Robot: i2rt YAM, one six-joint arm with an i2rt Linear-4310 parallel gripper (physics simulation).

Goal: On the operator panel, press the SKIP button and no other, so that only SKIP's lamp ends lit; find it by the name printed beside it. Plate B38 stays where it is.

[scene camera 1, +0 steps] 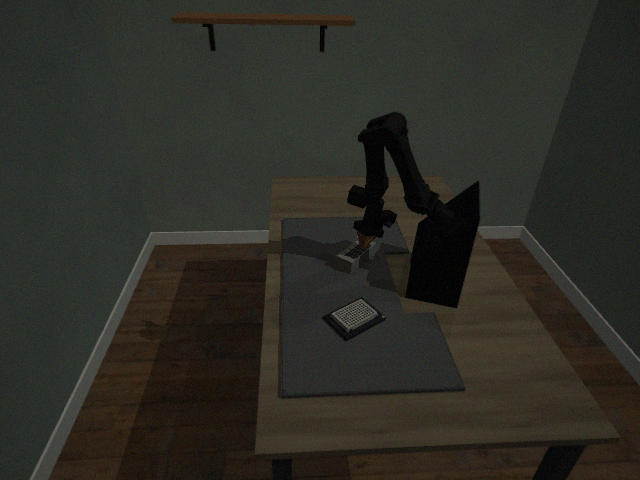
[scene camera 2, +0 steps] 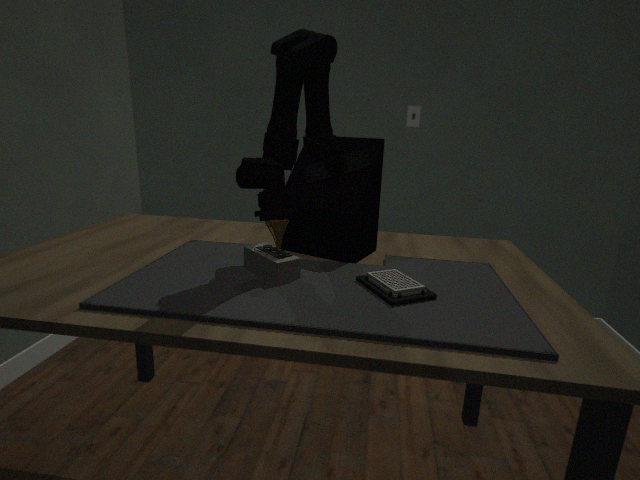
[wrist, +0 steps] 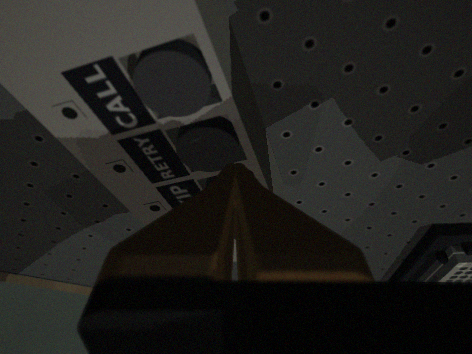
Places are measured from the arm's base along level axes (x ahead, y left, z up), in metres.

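Pixels of known places: gripper, fingertip midpoint: (scene camera 1: 362, 250) (scene camera 2: 278, 248) (wrist: 235, 176); arm's base, origin of the base link: (scene camera 1: 447, 221) (scene camera 2: 337, 168).
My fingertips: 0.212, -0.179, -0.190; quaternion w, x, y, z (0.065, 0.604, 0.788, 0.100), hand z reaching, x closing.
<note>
For each thing: its top centre in the pictures, then the offset to it from my fingertips, as dx, dy, dz. "spot": a spot on its surface instead. Level surfaces: height alone.
- light grey operator panel, middle of its top: (wrist: 181, 184) (scene camera 2: 271, 251) (scene camera 1: 356, 248) +0.014, -0.020, -0.003
- CALL button, middle of its top: (wrist: 172, 86) -0.033, -0.029, -0.003
- RETRY button, middle of its top: (wrist: 207, 151) -0.008, -0.013, -0.003
- partly covered SKIP label, surface spot: (wrist: 181, 194) spot: +0.025, -0.018, -0.006
- CALL lamp, middle of its top: (wrist: 69, 113) -0.012, -0.062, -0.006
- RETRY lamp, middle of its top: (wrist: 119, 168) +0.013, -0.046, -0.006
- third lamp, middle of its top: (wrist: 154, 208) +0.038, -0.029, -0.006
- white well plate, middle of its top: (scene camera 2: 395, 279) (scene camera 1: 354, 313) +0.143, +0.274, -0.033
- black holder, middle of its top: (wrist: 469, 286) (scene camera 2: 394, 280) (scene camera 1: 354, 314) +0.143, +0.274, -0.037
- grey mat, its level: dz -0.059
- wooden table, its level: dz -0.072
The light grey operator panel (scene camera 1: 347, 257) (scene camera 2: 271, 268) (wrist: 110, 30) stands on the mat. In the wrist view the CALL button (wrist: 171, 77) and RETRY button (wrist: 209, 145) show as dark discs beside their labels. The partly covered SKIP label (wrist: 181, 194) shows the letters "IP"; its button is almost wholly hidden behind the fingertips. The CALL lamp (wrist: 69, 113), RETRY lamp (wrist: 119, 168) and third lamp (wrist: 155, 206) are dark. My gripper (scene camera 1: 364, 246) (scene camera 2: 279, 246) (wrist: 235, 176) is shut and empty, tips down at the panel's button row; contact cannot be told.
A white well plate (scene camera 1: 354, 314) (scene camera 2: 395, 282) (wrist: 461, 271) sits on a black holder (scene camera 1: 345, 335) (scene camera 2: 392, 302); no B38 print is readable. The grey mat (scene camera 1: 361, 366) (scene camera 2: 454, 330) lies on the wooden table (scene camera 1: 496, 408) (scene camera 2: 67, 242). A black slab (scene camera 1: 444, 258) (scene camera 2: 336, 206) stands by the arm's base.
</note>
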